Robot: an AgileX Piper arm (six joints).
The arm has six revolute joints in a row. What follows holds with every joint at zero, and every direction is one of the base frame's.
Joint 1 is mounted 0.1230 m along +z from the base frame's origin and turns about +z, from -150.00 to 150.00 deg.
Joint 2 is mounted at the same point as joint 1 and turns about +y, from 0.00 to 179.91 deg.
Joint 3 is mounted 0.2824 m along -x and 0.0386 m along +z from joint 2 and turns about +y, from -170.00 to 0.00 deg.
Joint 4 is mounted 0.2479 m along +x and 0.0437 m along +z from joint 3 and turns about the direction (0.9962, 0, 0.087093), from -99.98 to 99.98 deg.
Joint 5 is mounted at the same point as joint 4 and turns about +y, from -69.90 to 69.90 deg.
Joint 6 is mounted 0.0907 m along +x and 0.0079 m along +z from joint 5 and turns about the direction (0.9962, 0, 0.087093), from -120.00 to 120.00 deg.
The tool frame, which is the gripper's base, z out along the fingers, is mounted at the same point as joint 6; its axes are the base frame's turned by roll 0.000, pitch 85.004 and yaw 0.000 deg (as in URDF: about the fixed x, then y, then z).
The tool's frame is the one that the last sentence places.
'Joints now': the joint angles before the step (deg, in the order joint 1, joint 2, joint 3, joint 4, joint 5, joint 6). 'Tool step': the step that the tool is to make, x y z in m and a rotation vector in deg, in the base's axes. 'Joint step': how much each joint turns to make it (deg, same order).
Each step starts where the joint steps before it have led.
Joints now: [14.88, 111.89, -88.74, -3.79, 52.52, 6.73]
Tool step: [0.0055, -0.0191, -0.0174, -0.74, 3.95, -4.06]
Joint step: [-2.68, 2.29, -0.02, -0.18, 1.82, 1.39]
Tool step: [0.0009, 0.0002, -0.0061, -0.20, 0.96, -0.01]
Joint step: [0.00, 0.82, 0.02, 0.01, 0.15, 0.00]
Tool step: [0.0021, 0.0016, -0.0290, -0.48, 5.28, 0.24]
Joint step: [0.01, 3.89, 0.01, 0.89, 1.34, -0.67]
